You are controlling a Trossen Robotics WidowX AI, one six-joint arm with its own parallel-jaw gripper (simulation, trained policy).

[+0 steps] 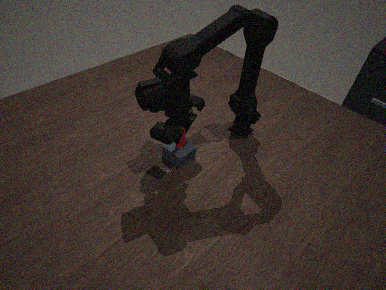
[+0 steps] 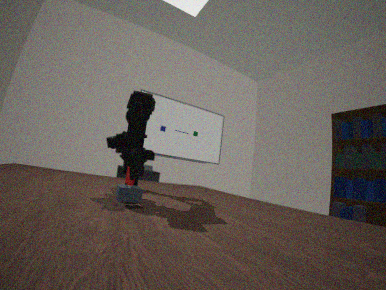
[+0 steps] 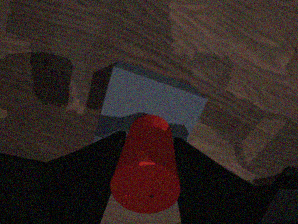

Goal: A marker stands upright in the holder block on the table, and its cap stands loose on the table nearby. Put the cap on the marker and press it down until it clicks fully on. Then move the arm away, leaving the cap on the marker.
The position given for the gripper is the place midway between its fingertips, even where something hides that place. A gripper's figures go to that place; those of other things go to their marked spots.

Labels:
The gripper (image 3: 149,141) is 10 cm from the lens. A red cap (image 3: 147,165): 7 cm from the lens.

